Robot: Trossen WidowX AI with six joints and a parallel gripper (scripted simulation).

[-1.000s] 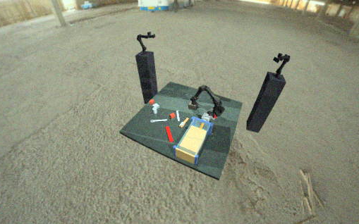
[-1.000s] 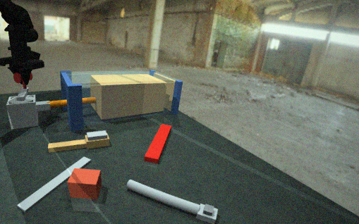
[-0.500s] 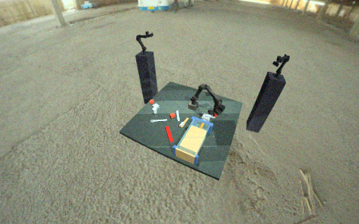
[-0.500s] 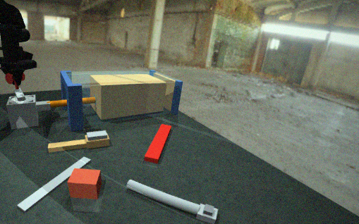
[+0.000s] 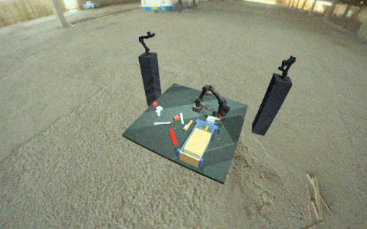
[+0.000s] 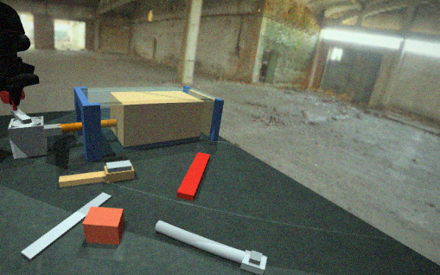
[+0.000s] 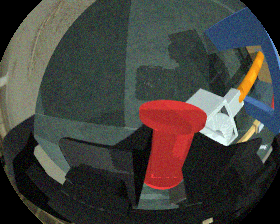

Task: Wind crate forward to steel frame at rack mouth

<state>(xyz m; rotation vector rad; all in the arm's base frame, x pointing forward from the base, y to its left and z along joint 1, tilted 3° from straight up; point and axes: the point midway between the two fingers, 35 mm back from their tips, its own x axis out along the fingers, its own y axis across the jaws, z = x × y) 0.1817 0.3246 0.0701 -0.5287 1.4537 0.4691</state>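
Right now the winch is 10 cm to the right of my gripper tip, 9 cm below it and 1 cm ahead of it. Round my gripper tip: wooden-handled tool: 35 cm to the right, 16 cm ahead, 10 cm below; then winch handle: 4 cm to the right, 1 cm below, 1 cm ahead; then red knob: 2 cm above.
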